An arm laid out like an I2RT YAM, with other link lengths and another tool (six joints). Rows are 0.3 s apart.
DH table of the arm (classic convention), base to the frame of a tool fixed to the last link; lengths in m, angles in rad. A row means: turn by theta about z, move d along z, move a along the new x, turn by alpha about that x. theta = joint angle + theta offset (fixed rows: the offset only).
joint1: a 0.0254; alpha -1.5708; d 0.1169; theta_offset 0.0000
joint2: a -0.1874; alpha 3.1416; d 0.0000; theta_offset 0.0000
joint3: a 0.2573; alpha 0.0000; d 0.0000; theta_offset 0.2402
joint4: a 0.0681; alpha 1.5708; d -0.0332; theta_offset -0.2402
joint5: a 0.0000; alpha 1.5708; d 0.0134; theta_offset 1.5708
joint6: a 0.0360; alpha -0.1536; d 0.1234; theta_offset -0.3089
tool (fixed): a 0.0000; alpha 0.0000; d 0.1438; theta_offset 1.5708
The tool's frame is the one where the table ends.
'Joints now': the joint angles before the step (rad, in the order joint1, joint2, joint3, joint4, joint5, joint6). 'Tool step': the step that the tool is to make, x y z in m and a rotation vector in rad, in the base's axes. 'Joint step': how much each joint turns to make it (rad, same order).
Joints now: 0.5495 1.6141 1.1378 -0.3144 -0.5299 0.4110
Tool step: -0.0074 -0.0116 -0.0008 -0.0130 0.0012 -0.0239
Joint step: -0.0009 -0.0722 -0.0663 -0.0086 0.0236 0.0104
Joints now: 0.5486 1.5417 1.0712 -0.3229 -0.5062 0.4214
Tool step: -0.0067 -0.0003 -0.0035 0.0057 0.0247 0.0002
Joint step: -0.0009 -0.0063 -0.0144 -0.0034 -0.0135 0.0133
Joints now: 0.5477 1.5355 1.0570 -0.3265 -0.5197 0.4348
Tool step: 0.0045 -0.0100 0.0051 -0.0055 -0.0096 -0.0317
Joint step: -0.0136 -0.0415 -0.0201 -0.0124 0.0195 0.0072
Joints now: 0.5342 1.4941 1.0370 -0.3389 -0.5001 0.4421
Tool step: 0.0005 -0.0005 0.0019 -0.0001 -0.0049 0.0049
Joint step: -0.0031 -0.0032 0.0030 -0.0061 -0.0038 -0.0086
